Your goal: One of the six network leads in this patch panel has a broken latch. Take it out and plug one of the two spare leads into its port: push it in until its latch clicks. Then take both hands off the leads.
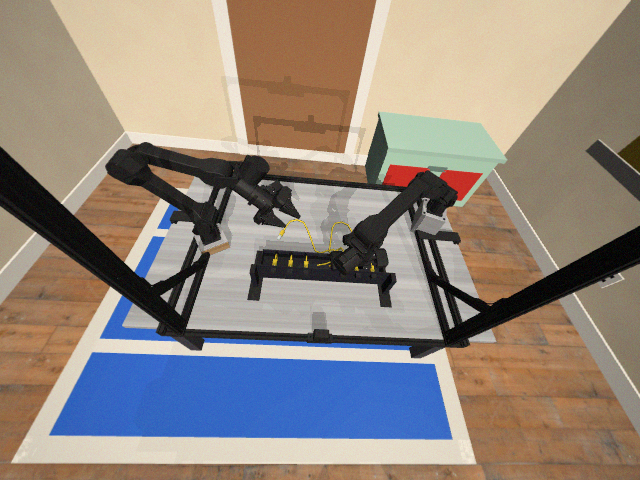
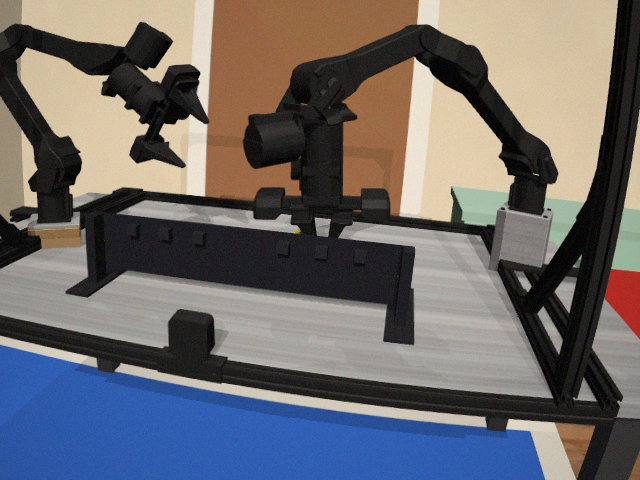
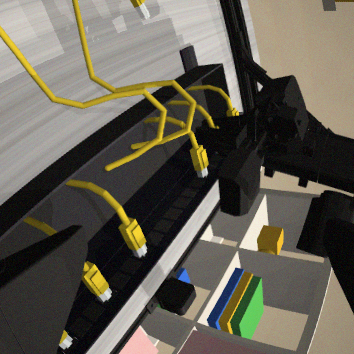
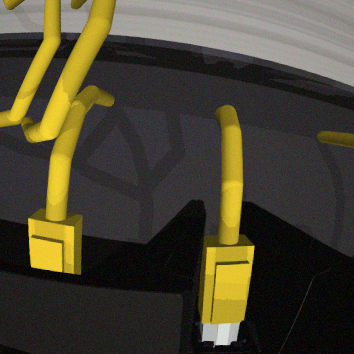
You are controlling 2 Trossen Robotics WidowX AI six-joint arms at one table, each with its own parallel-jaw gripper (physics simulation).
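Frame: origin at the left arm's base, x ahead, y left, z up, level; centimetres.
Seen in the pictures: left gripper, fingertip midpoint: [image 1: 292,222] [image 2: 195,145] [image 3: 209,236]; right gripper, fingertip midpoint: [image 3: 198,126] [image 4: 219,212]; left arm's base, origin of the base link: [image 1: 210,236] [image 2: 54,218]; right arm's base, origin of the base link: [image 1: 434,209] [image 2: 526,209].
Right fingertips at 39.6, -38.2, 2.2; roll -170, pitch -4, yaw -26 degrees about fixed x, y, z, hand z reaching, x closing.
Pixels of each thing's top centre, then the offset from my right fingertips to it, as dx, dy, dz. "spot": a spot on its surface instead.
- yellow plug, surface spot: [image 4: 226,281] spot: -0.7, -0.8, +2.8
- neighbouring plug, surface spot: [image 4: 54,242] [image 3: 203,149] spot: -4.2, +2.1, +2.9
The black patch panel [image 1: 309,277] [image 2: 237,267] [image 3: 105,147] [image 4: 158,91] stands across the middle of the table with yellow leads plugged in along it. My right gripper [image 1: 340,265] [image 2: 321,231] [image 4: 219,212] is down at the right group of ports. It is shut on the yellow plug [image 4: 226,281] of that group's middle lead, whose white tip sits at the port. The neighbouring plug [image 4: 54,242] [image 3: 199,159] sits beside it. A spare lead's plug [image 1: 282,233] [image 3: 140,7] lies on the table behind the panel. My left gripper [image 1: 290,220] [image 2: 195,143] is open and empty, high at the back left.
A black frame [image 1: 318,336] [image 2: 366,388] runs around the grey table, with a small black block [image 2: 190,333] on its front rail. A mint cabinet [image 1: 432,138] stands at the back right. Yellow cables [image 1: 313,243] loop on the table behind the panel.
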